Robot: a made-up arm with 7 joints. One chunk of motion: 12 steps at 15 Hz.
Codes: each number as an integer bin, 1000 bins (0 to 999) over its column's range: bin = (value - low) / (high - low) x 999, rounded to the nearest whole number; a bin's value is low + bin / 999 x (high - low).
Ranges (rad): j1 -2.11..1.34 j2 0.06..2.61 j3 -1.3..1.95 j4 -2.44..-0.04 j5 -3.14..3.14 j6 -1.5..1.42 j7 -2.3..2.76
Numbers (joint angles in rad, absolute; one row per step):
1: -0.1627 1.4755 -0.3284 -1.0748 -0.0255 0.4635 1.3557
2: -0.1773 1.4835 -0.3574 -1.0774 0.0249 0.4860 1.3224
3: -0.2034 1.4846 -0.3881 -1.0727 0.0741 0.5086 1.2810
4: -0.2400 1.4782 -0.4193 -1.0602 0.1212 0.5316 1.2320
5: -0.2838 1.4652 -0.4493 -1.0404 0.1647 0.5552 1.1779
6: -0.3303 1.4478 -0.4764 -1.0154 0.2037 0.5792 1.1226
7: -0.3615 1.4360 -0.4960 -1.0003 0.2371 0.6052 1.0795
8: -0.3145 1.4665 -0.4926 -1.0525 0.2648 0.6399 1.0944
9: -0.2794 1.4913 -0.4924 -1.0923 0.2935 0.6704 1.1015
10: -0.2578 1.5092 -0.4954 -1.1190 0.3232 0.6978 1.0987
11: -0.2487 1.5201 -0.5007 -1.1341 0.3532 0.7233 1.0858
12: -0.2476 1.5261 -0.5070 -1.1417 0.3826 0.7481 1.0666
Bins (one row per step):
1: 564 555 299 568 495 672 722
2: 560 558 290 567 503 679 715
3: 552 558 280 569 511 687 707
4: 541 556 271 574 519 695 697
5: 529 551 261 583 526 703 687
6: 515 544 253 593 532 711 676
7: 506 539 247 599 537 720 667
8: 520 551 248 578 542 732 670
9: 530 561 248 561 546 743 672
10: 536 568 247 550 551 752 671
11: 539 572 246 544 556 761 668
12: 539 574 244 540 560 769 665

